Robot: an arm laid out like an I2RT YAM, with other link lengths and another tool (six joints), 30 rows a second.
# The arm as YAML. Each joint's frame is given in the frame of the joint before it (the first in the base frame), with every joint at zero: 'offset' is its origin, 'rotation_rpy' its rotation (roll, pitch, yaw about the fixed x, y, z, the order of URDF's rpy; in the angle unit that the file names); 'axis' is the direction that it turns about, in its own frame. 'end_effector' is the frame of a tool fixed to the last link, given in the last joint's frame.
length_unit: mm
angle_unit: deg
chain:
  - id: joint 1
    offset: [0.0, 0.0, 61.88]
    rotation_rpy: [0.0, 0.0, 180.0]
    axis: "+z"
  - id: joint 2
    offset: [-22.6, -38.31, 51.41]
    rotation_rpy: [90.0, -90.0, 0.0]
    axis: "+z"
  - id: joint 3
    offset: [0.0, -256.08, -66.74]
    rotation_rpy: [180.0, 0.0, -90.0]
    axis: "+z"
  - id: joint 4
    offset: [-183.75, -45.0, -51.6]
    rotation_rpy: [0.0, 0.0, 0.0]
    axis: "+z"
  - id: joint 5
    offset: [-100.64, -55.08, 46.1]
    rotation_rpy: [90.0, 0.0, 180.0]
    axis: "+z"
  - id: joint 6
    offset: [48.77, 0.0, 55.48]
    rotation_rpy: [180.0, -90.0, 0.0]
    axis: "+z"
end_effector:
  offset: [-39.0, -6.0, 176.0]
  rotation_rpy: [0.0, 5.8, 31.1]
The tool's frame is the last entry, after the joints.
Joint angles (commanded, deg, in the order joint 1, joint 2, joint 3, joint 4, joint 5, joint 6), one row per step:
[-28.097, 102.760, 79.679, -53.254, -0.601, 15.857]
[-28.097, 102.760, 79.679, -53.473, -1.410, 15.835]
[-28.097, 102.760, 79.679, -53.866, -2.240, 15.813]
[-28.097, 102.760, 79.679, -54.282, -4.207, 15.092]
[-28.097, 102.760, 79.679, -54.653, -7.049, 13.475]
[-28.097, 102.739, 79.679, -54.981, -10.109, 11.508]
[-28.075, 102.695, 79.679, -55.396, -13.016, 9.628]
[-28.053, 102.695, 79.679, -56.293, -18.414, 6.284]
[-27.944, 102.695, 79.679, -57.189, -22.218, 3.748]
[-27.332, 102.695, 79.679, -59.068, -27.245, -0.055]
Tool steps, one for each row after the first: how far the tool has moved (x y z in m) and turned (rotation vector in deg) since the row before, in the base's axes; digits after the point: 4 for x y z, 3 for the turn. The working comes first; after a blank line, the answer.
Tool pose at each row, in the base's axes (x y z in m, rotation vector in deg; the steps are taken from these numbers as rounded here):
[0.3153, -0.2103, 0.0244, 103.430, 136.127, 9.474]
[0.3159, -0.2070, 0.0238, 103.441, 136.477, 10.617]
[0.3156, -0.2031, 0.0230, 103.564, 136.951, 11.764]
[0.3176, -0.1949, 0.0221, 102.700, 138.249, 14.448]
[0.3219, -0.1834, 0.0220, 100.511, 140.331, 18.282]
[0.3268, -0.1710, 0.0228, 97.667, 142.491, 22.417]
[0.3308, -0.1588, 0.0243, 94.846, 144.415, 26.375]
[0.3371, -0.1361, 0.0280, 89.666, 147.420, 33.833]
[0.3401, -0.1191, 0.0318, 85.654, 149.444, 39.138]
[0.3413, -0.0923, 0.0377, 79.477, 152.567, 46.310]

[0.0006, 0.0033, -0.0006, 0.793, -0.175, 0.211]
[-0.0003, 0.0039, -0.0008, 0.893, -0.032, 0.211]
[0.0020, 0.0082, -0.0009, 1.727, -0.497, 1.139]
[0.0043, 0.0115, -0.0001, 2.242, -0.956, 2.185]
[0.0049, 0.0124, 0.0008, 2.285, -1.205, 2.544]
[0.0040, 0.0122, 0.0015, 2.176, -1.168, 2.419]
[0.0063, 0.0227, 0.0037, 4.119, -2.207, 4.224]
[0.0030, 0.0170, 0.0038, 2.938, -1.545, 3.126]
[0.0012, 0.0268, 0.0059, 4.060, -1.804, 4.799]

